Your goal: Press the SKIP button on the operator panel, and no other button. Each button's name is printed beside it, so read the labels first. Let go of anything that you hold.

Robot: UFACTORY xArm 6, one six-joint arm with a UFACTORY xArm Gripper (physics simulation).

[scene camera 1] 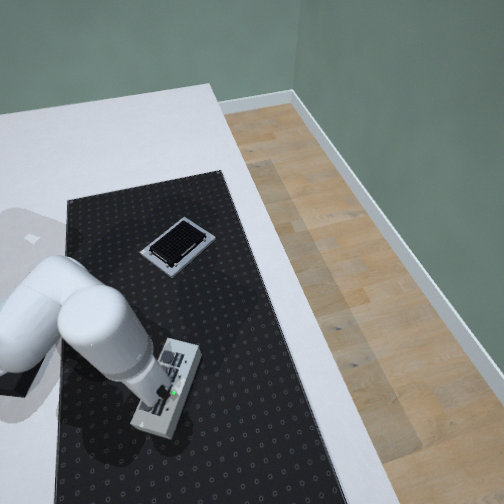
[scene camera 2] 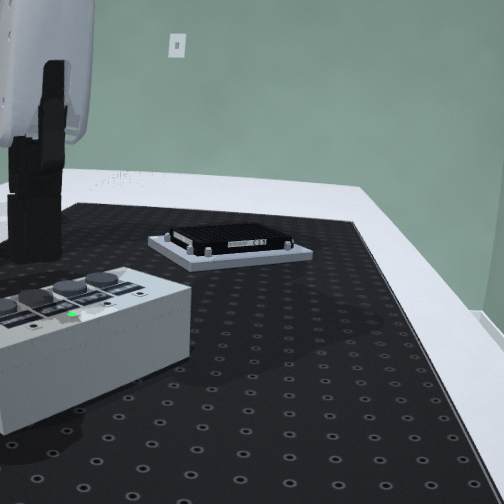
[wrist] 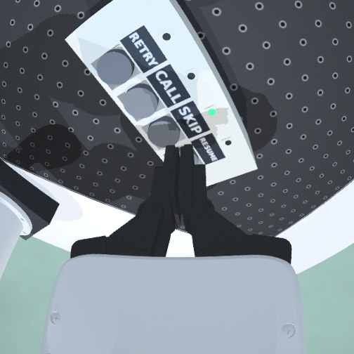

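The operator panel is a pale box with round grey buttons, labelled RETRY, CALL, SKIP and RESUME in the wrist view. The SKIP button lies between the CALL button and the RESUME button, which the fingers mostly hide in the wrist view. A green lamp is lit beside the SKIP label. My gripper is shut and empty. Its fingertips are raised clear of the buttons.
A black gridded plate sits on a light holder with small corner posts, farther back on the black perforated mat. The white table surrounds the mat.
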